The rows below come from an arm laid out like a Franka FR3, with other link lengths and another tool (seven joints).
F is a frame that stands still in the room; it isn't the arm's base.
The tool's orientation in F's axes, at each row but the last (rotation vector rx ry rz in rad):
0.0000 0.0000 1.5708
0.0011 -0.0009 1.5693
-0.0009 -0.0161 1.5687
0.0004 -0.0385 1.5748
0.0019 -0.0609 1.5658
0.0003 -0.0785 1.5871
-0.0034 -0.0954 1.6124
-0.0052 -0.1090 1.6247
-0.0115 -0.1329 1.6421
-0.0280 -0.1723 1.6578
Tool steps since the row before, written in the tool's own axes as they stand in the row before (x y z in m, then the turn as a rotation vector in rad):
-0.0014 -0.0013 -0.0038 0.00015 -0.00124 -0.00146
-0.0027 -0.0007 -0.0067 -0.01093 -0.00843 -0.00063
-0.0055 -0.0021 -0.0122 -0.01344 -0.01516 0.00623
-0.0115 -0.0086 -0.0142 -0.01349 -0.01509 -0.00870
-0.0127 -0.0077 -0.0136 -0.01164 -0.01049 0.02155
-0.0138 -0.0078 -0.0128 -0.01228 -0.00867 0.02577
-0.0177 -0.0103 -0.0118 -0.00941 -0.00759 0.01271
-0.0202 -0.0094 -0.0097 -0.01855 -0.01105 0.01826
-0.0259 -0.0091 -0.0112 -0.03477 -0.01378 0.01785
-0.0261 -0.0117 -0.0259 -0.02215 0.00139 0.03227
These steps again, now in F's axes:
0.0013 -0.0014 -0.0038 0.00124 0.00015 -0.00146
0.0007 -0.0027 -0.0067 0.00841 -0.01094 -0.00064
0.0022 -0.0054 -0.0122 0.01506 -0.01353 0.00626
0.0090 -0.0111 -0.0143 0.01536 -0.01321 -0.00866
0.0082 -0.0122 -0.0138 0.00963 -0.01255 0.02144
0.0087 -0.0130 -0.0131 0.00761 -0.01343 0.02553
0.0118 -0.0165 -0.0121 0.00721 -0.00983 0.01261
0.0112 -0.0190 -0.0102 0.01079 -0.01913 0.01781
0.0120 -0.0242 -0.0122 0.01478 -0.03504 0.01648
0.0172 -0.0224 -0.0263 -0.00316 -0.02518 0.02983

